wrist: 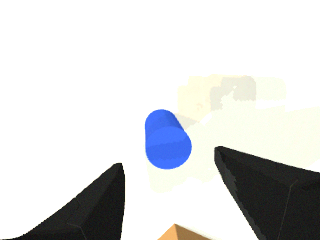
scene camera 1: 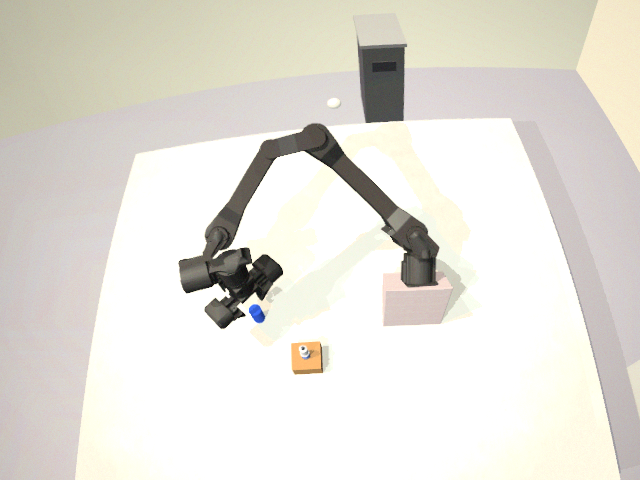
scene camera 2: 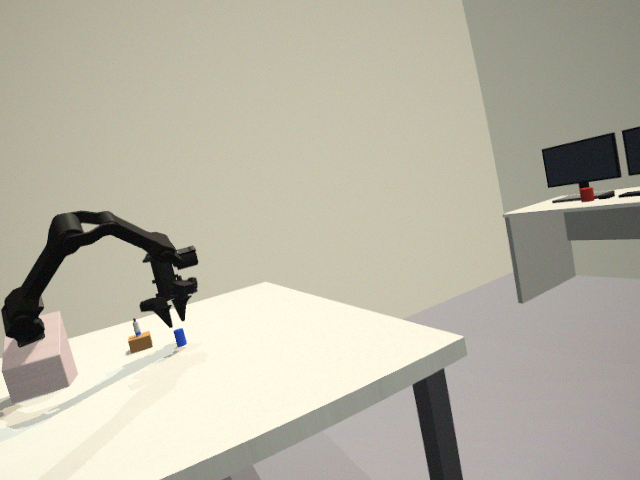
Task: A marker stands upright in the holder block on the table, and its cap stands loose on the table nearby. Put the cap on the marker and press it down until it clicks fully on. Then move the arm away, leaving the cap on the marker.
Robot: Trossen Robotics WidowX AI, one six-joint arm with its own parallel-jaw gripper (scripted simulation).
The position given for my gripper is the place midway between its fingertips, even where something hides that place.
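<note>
Looking through scene camera 1, I find my gripper (scene camera 1: 252, 307). Scene camera 2 shows my gripper (scene camera 2: 177, 324) too. In the wrist view I see my gripper (wrist: 169, 162), and that same view also gives me a blue cap (wrist: 167, 145).
</note>
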